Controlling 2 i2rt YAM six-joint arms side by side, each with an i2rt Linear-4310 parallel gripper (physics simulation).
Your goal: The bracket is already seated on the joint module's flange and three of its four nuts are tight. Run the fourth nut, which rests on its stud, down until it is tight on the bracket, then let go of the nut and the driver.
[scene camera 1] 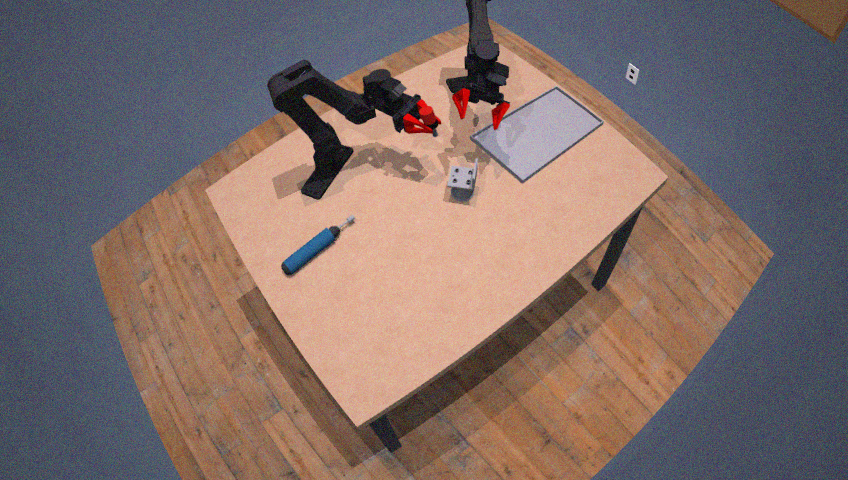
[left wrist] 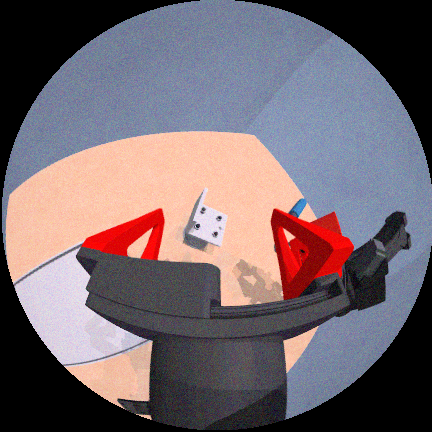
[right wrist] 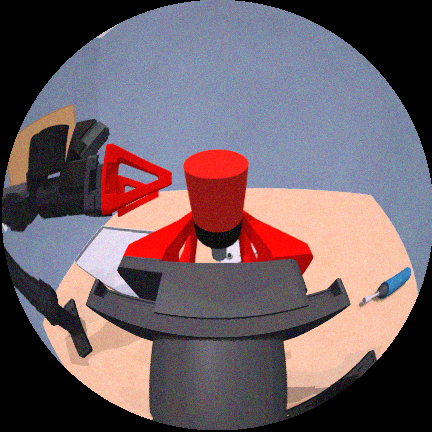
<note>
The pictures show: the left gripper, the right gripper and a blue-handled tool.
The left gripper is seen too in the left wrist view and in the right wrist view. The right gripper shows as well in the right wrist view.
</note>
